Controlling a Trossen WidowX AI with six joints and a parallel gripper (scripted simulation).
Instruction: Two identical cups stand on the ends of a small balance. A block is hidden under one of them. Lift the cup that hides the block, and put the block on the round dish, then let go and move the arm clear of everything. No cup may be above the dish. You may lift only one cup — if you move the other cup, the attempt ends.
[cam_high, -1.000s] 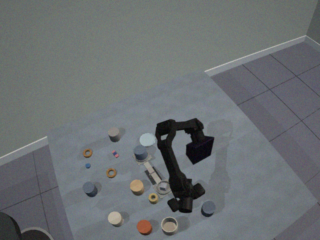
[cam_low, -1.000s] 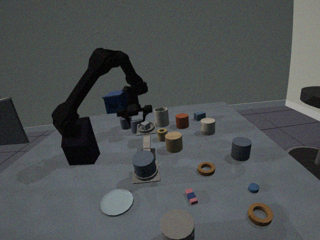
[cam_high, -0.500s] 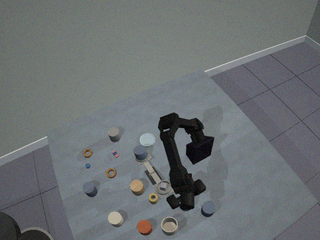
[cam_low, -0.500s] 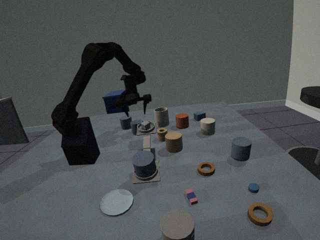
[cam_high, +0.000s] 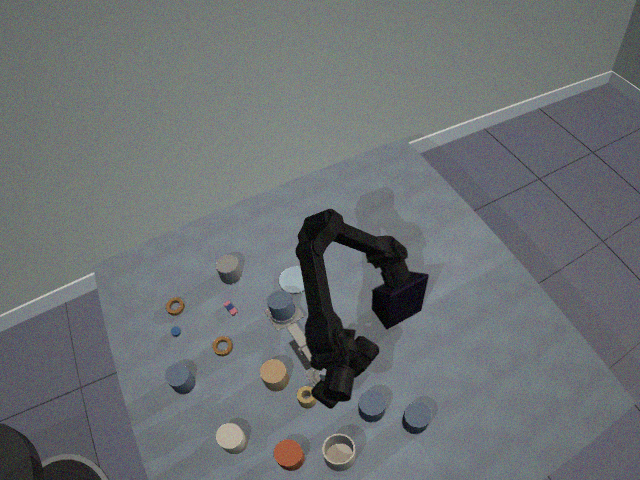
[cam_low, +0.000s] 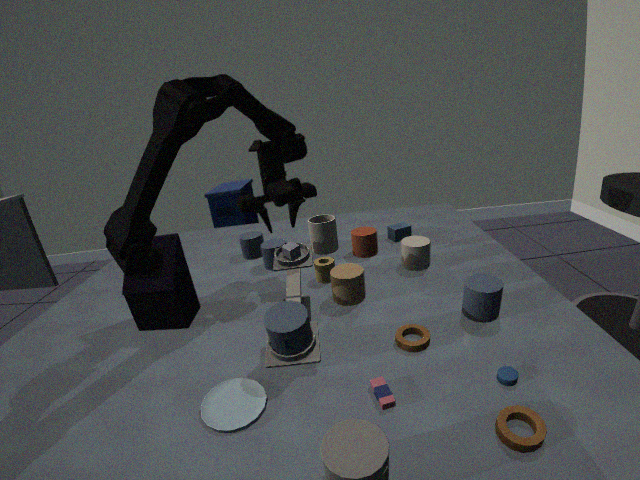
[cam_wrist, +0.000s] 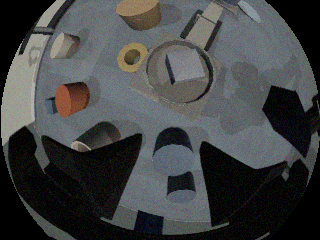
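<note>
My gripper tip is now 60 mm to the left of the grey block, 30 mm above it and 20 mm short of it. From my gripper tip the other things lie so: balance: 190 mm to the right, 80 mm below, 30 mm ahead; then orange cylinder: 210 mm ahead, 90 mm to the left, 80 mm below; then tan cylinder: 130 mm to the right, 130 mm ahead, 80 mm below.
</note>
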